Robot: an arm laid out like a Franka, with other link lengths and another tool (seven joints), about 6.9 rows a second.
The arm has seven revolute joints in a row. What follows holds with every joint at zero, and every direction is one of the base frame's. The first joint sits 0.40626 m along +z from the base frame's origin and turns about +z. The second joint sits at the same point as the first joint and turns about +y. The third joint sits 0.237 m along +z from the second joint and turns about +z. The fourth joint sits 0.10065 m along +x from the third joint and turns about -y. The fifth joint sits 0.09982 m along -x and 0.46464 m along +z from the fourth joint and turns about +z. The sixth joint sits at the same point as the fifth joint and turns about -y. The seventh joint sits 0.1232 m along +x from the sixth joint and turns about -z. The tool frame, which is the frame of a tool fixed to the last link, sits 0.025 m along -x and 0.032 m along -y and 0.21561 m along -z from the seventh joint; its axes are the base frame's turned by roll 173.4, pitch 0 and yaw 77.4 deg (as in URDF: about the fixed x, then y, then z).
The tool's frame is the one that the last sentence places.
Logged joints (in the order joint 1, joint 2, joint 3, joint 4, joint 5, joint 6, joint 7), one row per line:
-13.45 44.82 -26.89 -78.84 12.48 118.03 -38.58
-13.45 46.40 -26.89 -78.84 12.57 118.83 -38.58
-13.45 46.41 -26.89 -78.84 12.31 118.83 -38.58
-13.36 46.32 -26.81 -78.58 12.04 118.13 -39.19
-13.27 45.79 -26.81 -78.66 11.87 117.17 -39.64
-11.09 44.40 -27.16 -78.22 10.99 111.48 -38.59
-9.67 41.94 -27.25 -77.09 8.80 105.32 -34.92
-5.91 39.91 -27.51 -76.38 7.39 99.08 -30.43
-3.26 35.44 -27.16 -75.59 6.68 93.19 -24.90
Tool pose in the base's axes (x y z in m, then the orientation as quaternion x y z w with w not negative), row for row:
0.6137 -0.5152 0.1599 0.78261 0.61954 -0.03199 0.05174
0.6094 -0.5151 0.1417 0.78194 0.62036 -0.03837 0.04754
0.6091 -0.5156 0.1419 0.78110 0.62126 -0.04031 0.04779
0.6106 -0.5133 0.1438 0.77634 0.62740 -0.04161 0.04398
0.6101 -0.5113 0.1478 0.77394 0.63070 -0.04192 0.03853
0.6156 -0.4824 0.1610 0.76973 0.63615 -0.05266 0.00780
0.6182 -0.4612 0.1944 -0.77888 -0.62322 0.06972 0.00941
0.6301 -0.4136 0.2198 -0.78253 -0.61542 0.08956 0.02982
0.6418 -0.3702 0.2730 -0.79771 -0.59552 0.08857 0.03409
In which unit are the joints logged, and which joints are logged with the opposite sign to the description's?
The joints are logged in degrees. Opposite sign: none.
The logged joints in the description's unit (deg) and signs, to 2 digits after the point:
-13.45 44.82 -26.89 -78.84 12.48 118.03 -38.58
-13.45 46.40 -26.89 -78.84 12.57 118.83 -38.58
-13.45 46.41 -26.89 -78.84 12.31 118.83 -38.58
-13.36 46.32 -26.81 -78.58 12.04 118.13 -39.19
-13.27 45.79 -26.81 -78.66 11.87 117.17 -39.64
-11.09 44.40 -27.16 -78.22 10.99 111.48 -38.59
-9.67 41.94 -27.25 -77.09 8.80 105.32 -34.92
-5.91 39.91 -27.51 -76.38 7.39 99.08 -30.43
-3.26 35.44 -27.16 -75.59 6.68 93.19 -24.90

